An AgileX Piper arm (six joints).
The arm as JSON. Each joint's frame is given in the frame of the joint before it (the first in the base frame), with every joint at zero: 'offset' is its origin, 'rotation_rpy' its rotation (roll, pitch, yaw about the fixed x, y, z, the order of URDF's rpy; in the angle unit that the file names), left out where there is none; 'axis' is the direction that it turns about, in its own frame. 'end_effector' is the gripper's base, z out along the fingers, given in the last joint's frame.
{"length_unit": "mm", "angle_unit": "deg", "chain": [
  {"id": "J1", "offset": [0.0, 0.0, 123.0], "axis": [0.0, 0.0, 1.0]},
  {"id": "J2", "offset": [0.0, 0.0, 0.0], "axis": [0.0, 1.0, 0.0]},
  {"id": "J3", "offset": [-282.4, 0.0, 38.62], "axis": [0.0, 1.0, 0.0]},
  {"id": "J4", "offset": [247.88, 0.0, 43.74], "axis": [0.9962, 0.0, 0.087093]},
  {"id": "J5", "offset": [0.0, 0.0, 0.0], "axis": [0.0, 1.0, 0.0]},
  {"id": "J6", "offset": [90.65, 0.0, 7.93], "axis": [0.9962, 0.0, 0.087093]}
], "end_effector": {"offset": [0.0, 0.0, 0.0], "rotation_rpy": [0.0, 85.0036, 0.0]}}
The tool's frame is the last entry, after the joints.
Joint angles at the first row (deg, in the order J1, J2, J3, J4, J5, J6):
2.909 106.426 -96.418 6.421 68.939 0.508
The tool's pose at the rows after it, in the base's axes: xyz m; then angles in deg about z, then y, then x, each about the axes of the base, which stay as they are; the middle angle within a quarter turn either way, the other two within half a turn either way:
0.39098 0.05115 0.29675 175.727 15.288 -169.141
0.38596 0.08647 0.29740 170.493 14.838 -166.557
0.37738 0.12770 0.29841 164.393 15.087 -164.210
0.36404 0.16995 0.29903 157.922 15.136 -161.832
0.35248 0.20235 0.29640 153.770 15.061 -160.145
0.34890 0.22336 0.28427 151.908 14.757 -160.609
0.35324 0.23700 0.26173 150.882 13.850 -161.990
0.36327 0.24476 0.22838 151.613 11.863 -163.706
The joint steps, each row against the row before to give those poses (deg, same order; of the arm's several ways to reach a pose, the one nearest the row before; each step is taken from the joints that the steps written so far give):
2.479 0.000 -0.001 3.220 -0.116 -0.142
4.930 0.001 0.000 1.246 -0.736 -0.367
6.036 -0.002 0.002 0.384 -1.894 0.001
6.377 0.072 0.000 0.059 -2.106 0.000
4.950 0.534 -0.001 -0.247 -2.090 0.826
3.116 1.799 -0.002 -1.435 -1.843 1.265
1.521 3.194 0.003 -1.144 -1.930 0.182
0.213 4.562 -0.001 -0.140 -1.977 0.061

